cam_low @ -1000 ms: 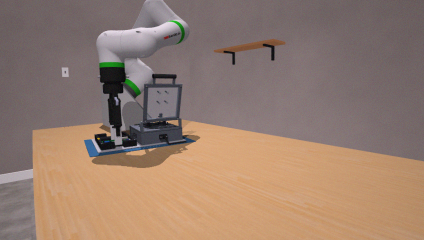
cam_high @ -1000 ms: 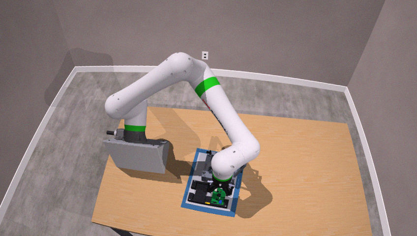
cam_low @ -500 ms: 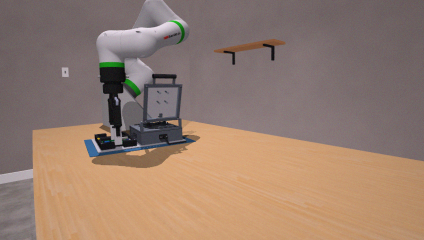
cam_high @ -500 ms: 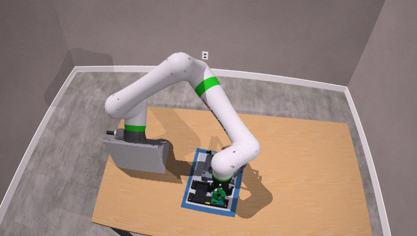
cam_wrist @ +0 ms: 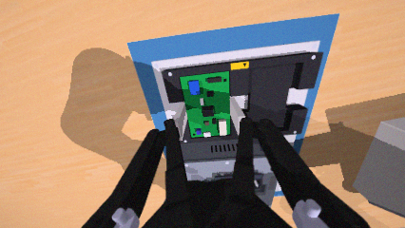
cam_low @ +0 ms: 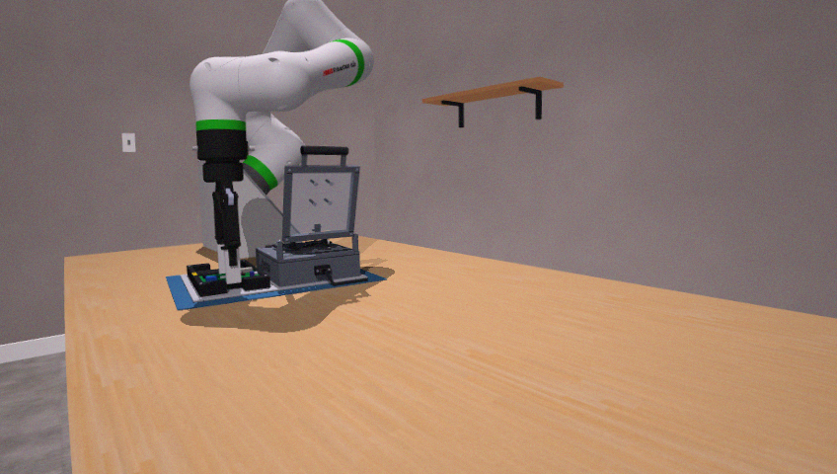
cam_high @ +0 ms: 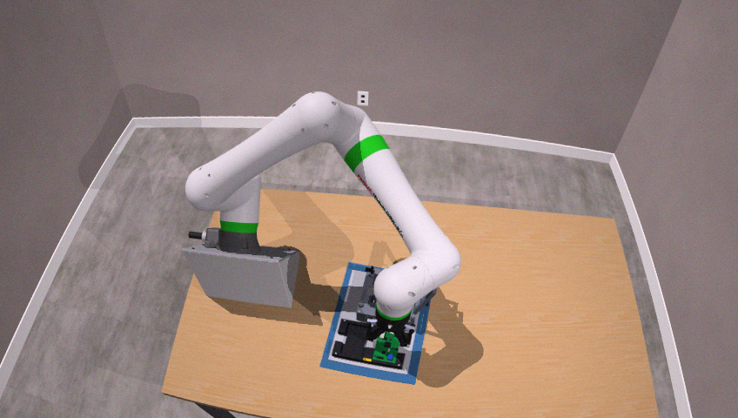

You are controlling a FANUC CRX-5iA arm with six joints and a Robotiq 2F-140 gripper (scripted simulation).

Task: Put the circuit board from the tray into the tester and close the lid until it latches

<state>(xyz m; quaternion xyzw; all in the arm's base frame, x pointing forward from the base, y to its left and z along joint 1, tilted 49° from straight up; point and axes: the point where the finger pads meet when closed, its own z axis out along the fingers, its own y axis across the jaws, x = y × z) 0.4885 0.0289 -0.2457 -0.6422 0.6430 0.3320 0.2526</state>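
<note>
Now: the tester lid 170 mm to the left of my hand, 140 mm above it and 90 mm ahead of it. Round my hand: green circuit board (20 mm below).
</note>
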